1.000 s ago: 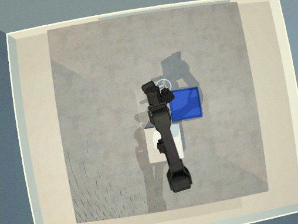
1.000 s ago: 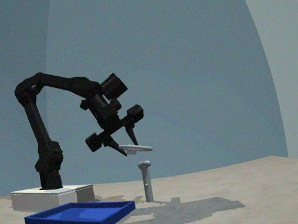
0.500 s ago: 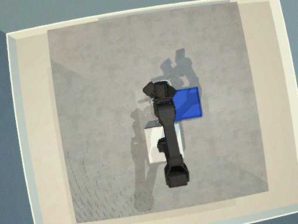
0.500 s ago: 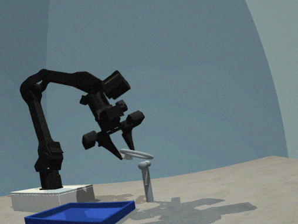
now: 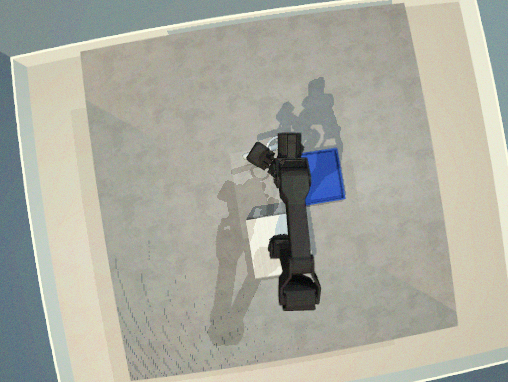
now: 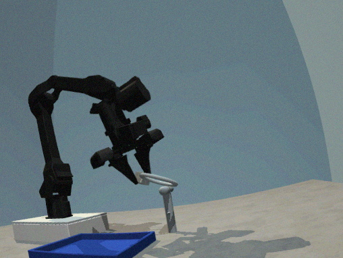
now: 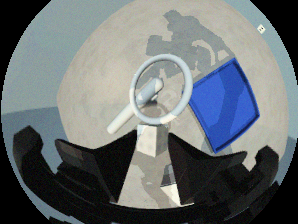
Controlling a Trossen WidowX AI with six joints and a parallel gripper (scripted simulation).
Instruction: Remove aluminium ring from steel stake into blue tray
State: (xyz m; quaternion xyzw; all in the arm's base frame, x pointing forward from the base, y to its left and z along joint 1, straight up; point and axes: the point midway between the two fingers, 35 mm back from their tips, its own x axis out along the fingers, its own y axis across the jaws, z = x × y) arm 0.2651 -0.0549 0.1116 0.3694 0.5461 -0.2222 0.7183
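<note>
The aluminium ring lies 30 mm to the right of my gripper tip and 30 mm ahead of it. The rest, counted from my gripper tip: blue tray 150 mm to the right, 120 mm below, 90 mm behind.
</note>
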